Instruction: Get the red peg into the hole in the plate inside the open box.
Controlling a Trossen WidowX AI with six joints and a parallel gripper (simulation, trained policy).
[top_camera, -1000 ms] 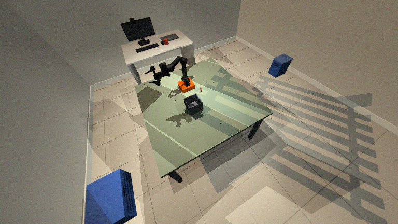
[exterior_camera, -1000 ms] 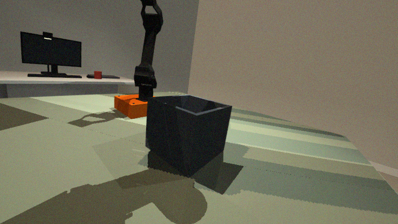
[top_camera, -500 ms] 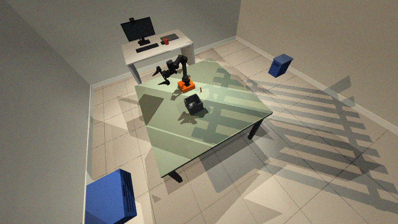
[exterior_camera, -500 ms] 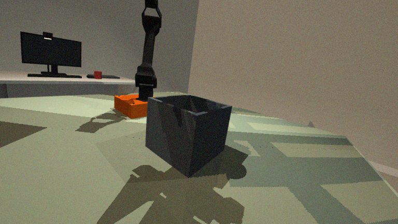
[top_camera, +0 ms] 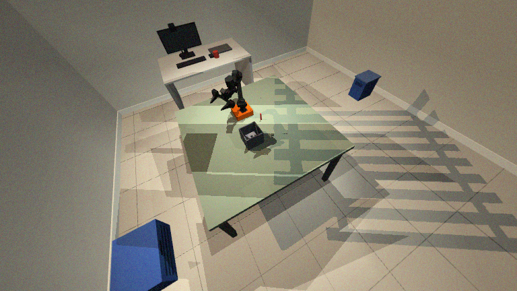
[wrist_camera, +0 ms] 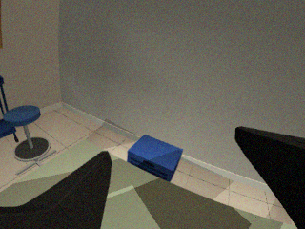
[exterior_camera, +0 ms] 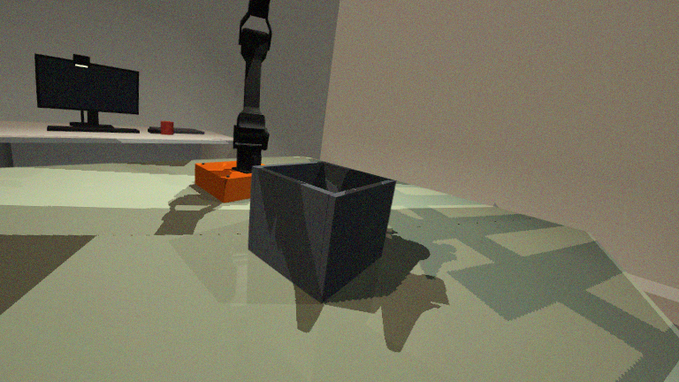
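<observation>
My gripper tip is now 80 mm past the red peg, 410 mm to the right of it and 430 mm above it. Also, from my gripper tip: plate 80 mm ahead, 190 mm to the left, 430 mm below.
</observation>
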